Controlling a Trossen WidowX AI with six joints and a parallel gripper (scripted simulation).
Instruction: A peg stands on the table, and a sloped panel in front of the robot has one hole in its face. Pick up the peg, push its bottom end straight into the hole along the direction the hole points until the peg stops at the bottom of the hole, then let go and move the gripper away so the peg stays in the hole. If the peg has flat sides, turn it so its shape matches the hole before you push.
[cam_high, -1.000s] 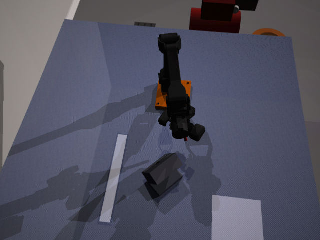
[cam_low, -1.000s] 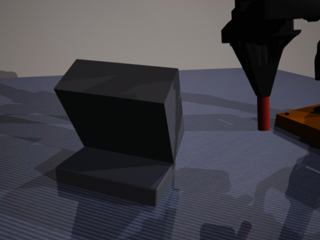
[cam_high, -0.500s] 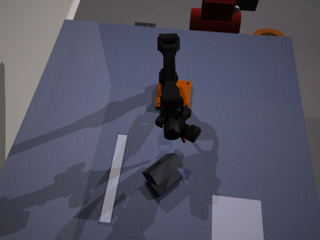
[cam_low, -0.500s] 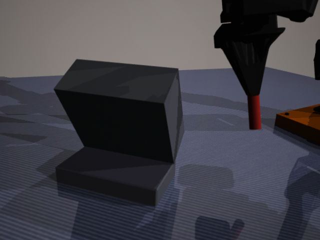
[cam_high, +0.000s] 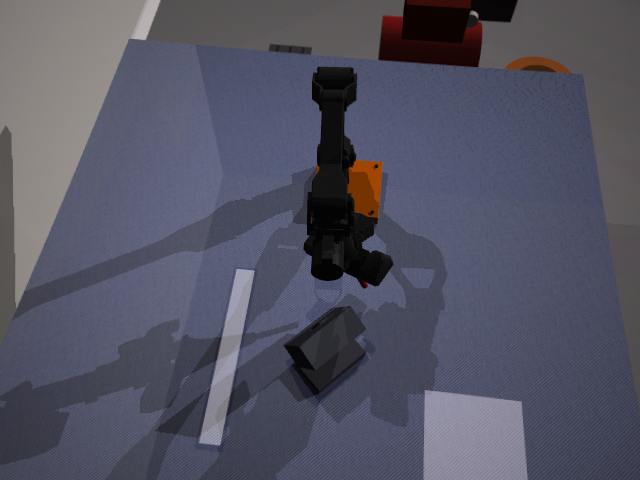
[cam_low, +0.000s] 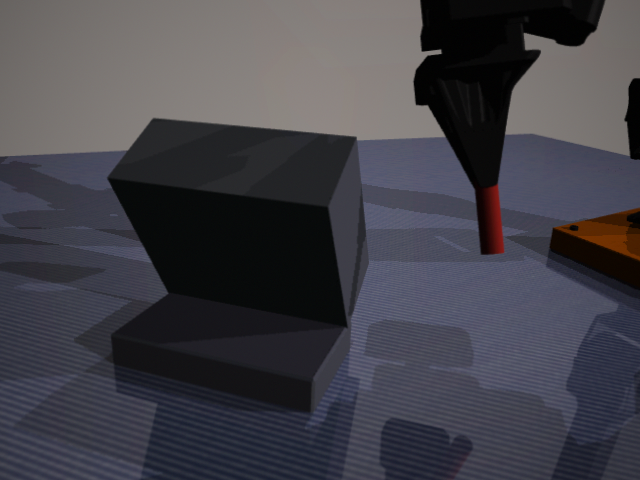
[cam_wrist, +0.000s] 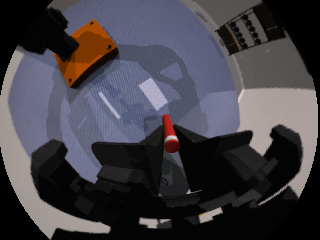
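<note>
Right now my gripper tip is 12 cm short of the dark grey panel, 8 cm to the left of it and 3 cm above it. Round my gripper tip: red peg: 1 cm to the right, 2 cm above.
</note>
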